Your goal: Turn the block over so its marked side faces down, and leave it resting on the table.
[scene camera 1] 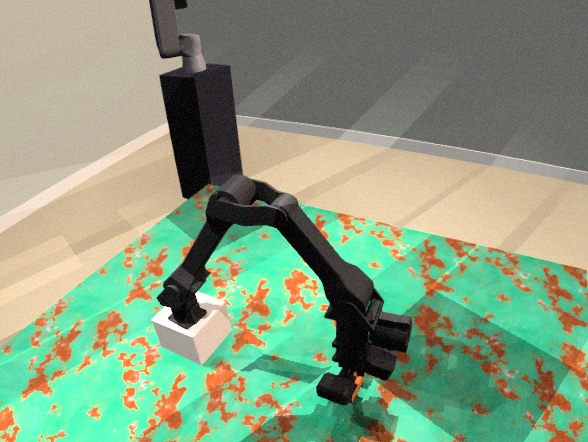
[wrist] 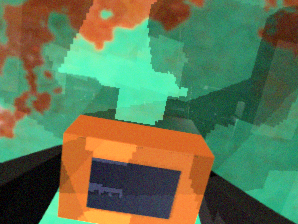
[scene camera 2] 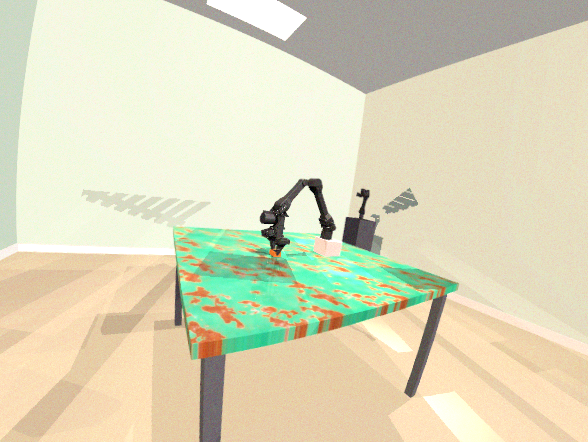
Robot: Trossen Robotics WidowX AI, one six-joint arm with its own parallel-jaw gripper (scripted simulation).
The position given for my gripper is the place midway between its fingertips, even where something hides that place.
Note:
In view: my gripper (scene camera 1: 349, 386).
My gripper is seen too in the wrist view (wrist: 133, 166).

